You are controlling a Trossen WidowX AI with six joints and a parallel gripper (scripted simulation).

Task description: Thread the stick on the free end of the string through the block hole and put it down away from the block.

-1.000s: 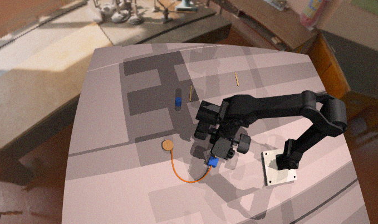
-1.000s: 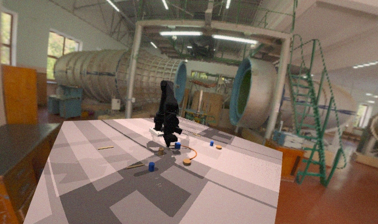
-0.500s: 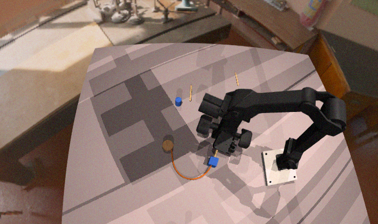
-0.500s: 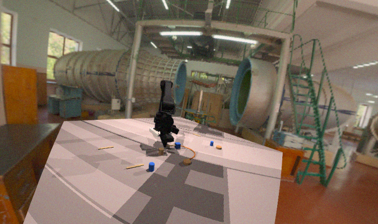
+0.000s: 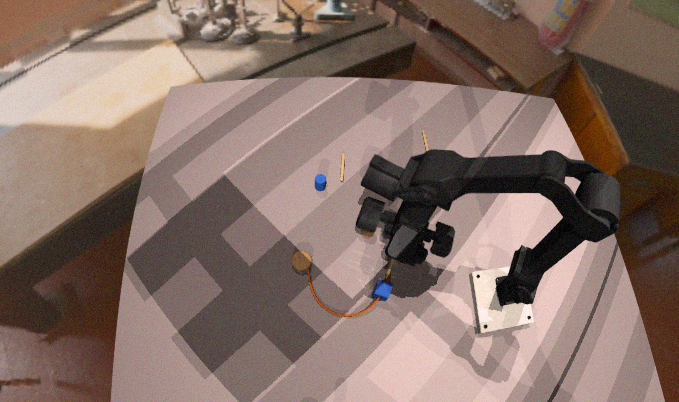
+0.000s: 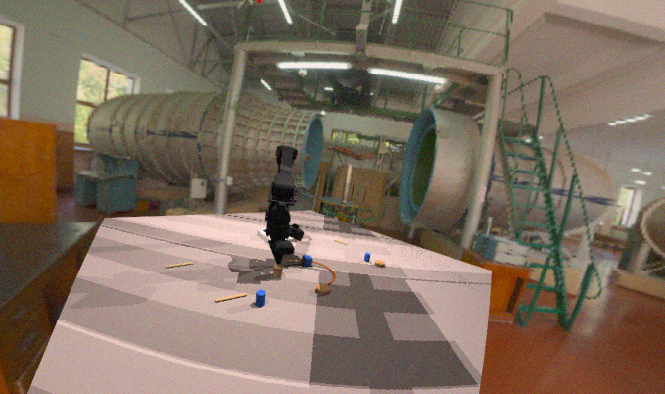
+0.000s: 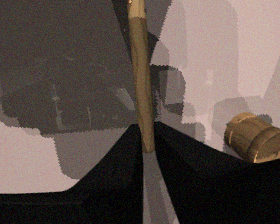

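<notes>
My gripper tip is now 20 mm short of the thin wooden stick, 40 mm to the right of it and 10 mm below it. From my gripper tip the other things lie so: blue cube 40 mm ahead, 90 mm to the left, 10 mm above; then round wooden button 200 mm ahead, 20 mm to the left; then short wooden cylinder 60 mm ahead, 40 mm to the right, 10 mm above.
</notes>
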